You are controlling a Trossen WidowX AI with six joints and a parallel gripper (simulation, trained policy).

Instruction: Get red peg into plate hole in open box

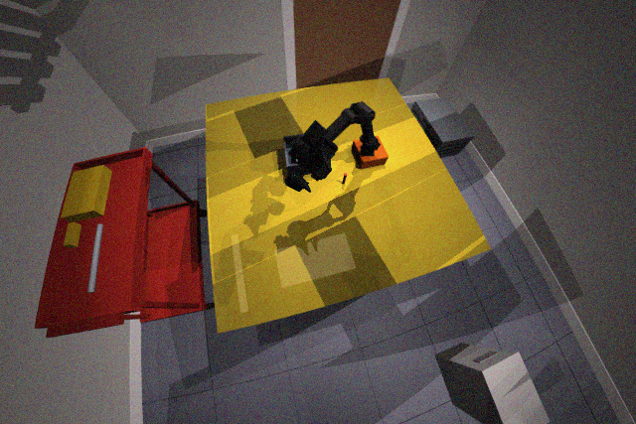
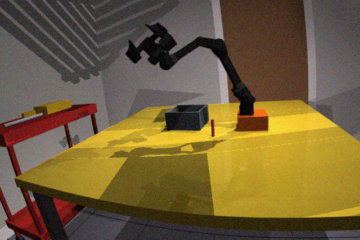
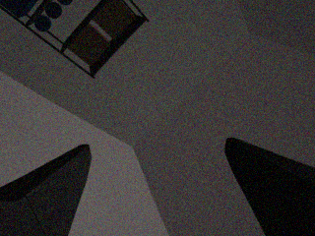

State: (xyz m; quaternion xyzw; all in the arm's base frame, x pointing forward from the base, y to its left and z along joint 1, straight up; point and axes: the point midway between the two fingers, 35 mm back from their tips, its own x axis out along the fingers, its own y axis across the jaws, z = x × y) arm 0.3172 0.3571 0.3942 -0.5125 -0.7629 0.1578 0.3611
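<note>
Now: gripper tip 170 mm past the red peg, 250 mm to the left of it and 440 mm above it. Also, from my gripper tip: pale plate (20 mm ahead, 400 mm to the right, 430 mm below); then dark box (20 mm ahead, 400 mm to the right, 450 mm below).
</note>
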